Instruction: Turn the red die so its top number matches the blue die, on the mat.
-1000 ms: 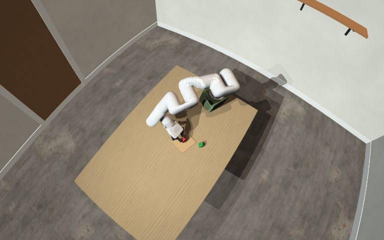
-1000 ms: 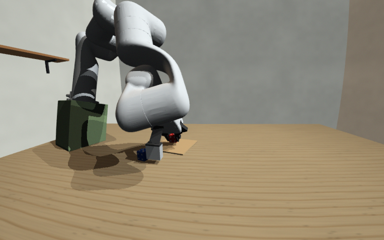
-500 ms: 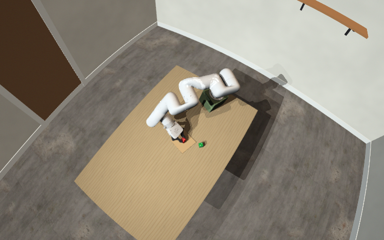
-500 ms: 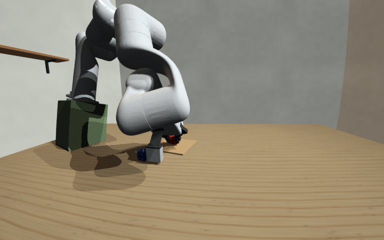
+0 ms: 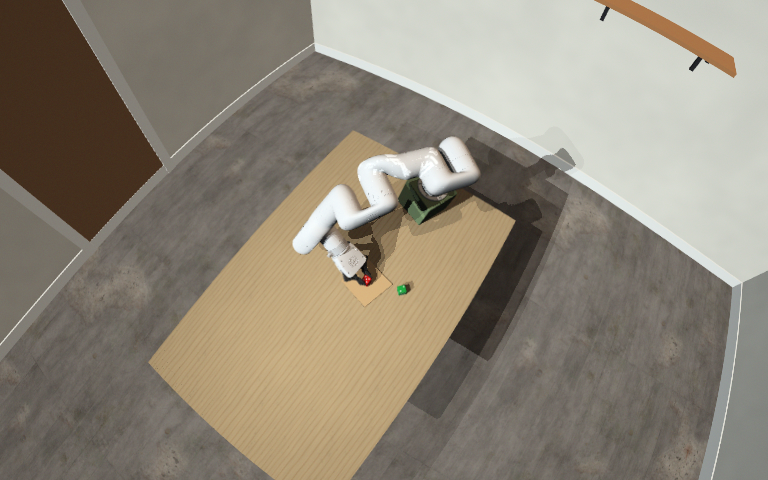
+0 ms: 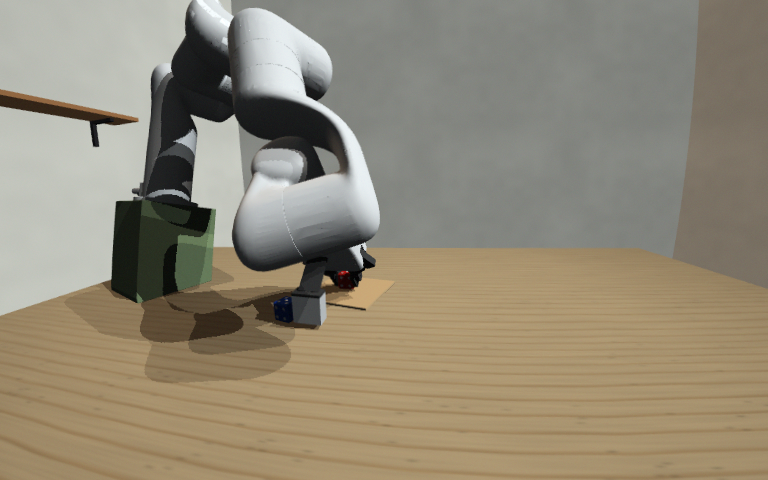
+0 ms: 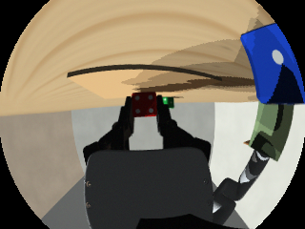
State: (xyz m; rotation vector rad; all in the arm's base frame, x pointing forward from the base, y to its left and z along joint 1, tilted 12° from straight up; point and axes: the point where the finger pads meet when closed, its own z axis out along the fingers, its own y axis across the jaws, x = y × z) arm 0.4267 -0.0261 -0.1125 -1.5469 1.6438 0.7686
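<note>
Right now my hand is 10 mm to the right of the red die and 10 mm above it. From my hand the other things lie so: blue die (70 mm behind, 110 mm to the right, 20 mm below); tan mat (10 mm to the left, 30 mm below); green die (40 mm behind, 140 mm to the left, 20 mm below).
</note>
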